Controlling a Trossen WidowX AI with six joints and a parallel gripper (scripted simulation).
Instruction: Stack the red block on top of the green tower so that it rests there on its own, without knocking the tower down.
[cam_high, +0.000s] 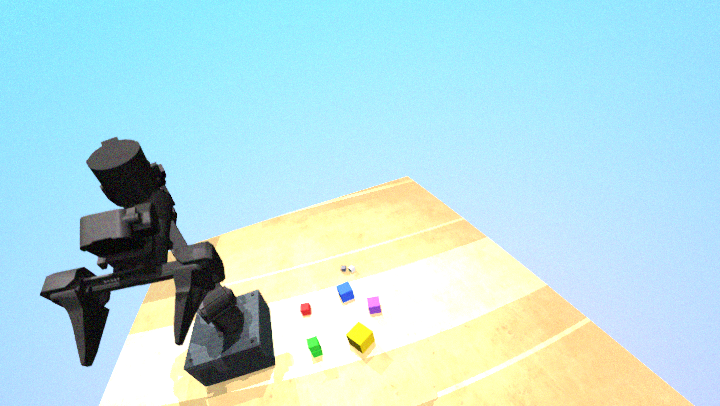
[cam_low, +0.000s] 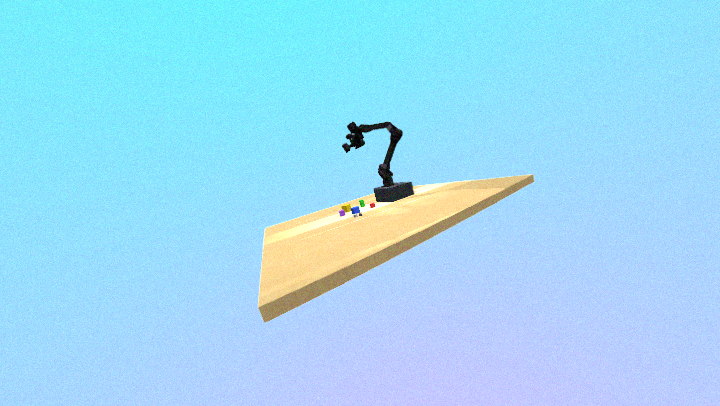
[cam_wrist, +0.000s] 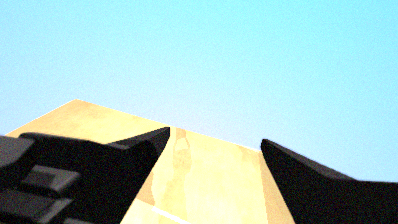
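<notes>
My gripper tip is now 41 cm above the red block, 35 cm to the right of it and 10 cm short of it. Also, from my gripper tip: yellow block (40 cm below, 22 cm ahead, 20 cm to the left); purple block (41 cm below, 29 cm ahead, 28 cm to the left); blue block (41 cm below, 36 cm to the left, 22 cm ahead).
</notes>
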